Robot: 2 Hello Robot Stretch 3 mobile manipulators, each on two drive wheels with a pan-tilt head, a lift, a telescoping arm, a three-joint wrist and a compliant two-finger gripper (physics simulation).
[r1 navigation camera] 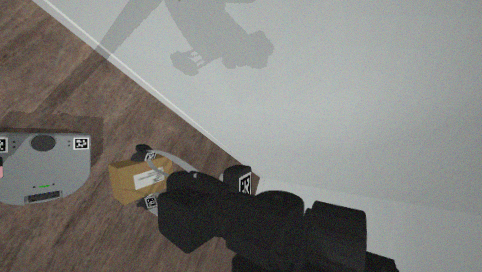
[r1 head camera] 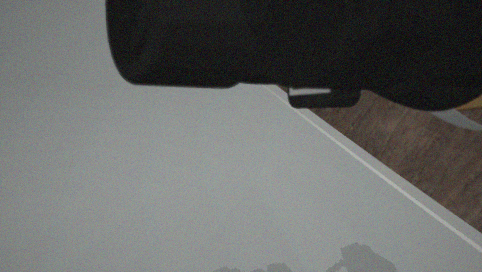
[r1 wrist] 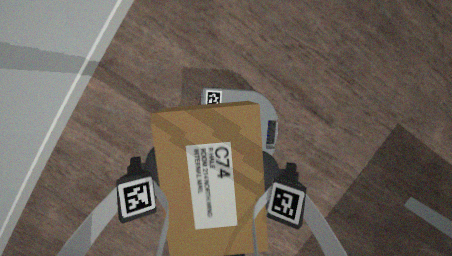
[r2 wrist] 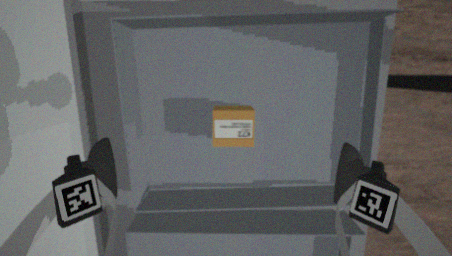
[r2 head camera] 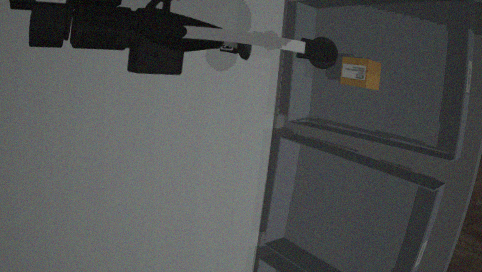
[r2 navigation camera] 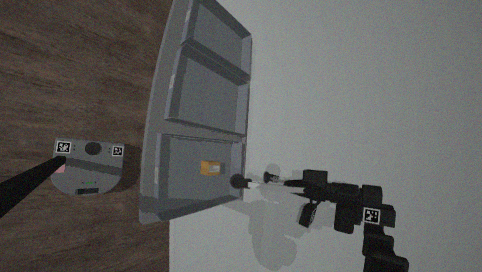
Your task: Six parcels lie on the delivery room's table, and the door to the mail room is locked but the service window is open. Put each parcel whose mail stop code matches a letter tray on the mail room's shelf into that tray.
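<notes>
r1's gripper (r1 navigation camera: pixel 144 176) (r1 wrist: pixel 211 167) is shut on a brown parcel (r1 navigation camera: pixel 120 186) (r1 wrist: pixel 210 125), labelled C74, and holds it above the floor; part of r1's dark wrist fills the top of r1's head view. r2's gripper (r2 head camera: pixel 283 52) (r2 navigation camera: pixel 254 179) (r2 wrist: pixel 226 169) is open, apart from and above a small orange-brown parcel (r2 head camera: pixel 360 73) (r2 navigation camera: pixel 211 167) (r2 wrist: pixel 233 127), whose upside-down label seems to read K72. That parcel lies in the end tray (r2 head camera: pixel 400 117) (r2 navigation camera: pixel 185 187) (r2 wrist: pixel 280 165). The middle tray (r2 head camera: pixel 350 200) (r2 navigation camera: pixel 207 95) and a third tray (r2 navigation camera: pixel 220 32) stand beside it; their cards are unreadable. The table does not show.
A pale wall (r1 head camera: pixel 175 175) (r1 navigation camera: pixel 350 100) with a skirting edge runs close to r1's wrist. r1's base (r1 navigation camera: pixel 60 170) is on the wooden floor. The grey shelf (r2 head camera: pixel 465 150) (r2 navigation camera: pixel 152 115) carries the trays against another pale wall (r2 head camera: pixel 150 175) (r2 navigation camera: pixel 350 100). r2's base (r2 navigation camera: pixel 90 172) stands before it.
</notes>
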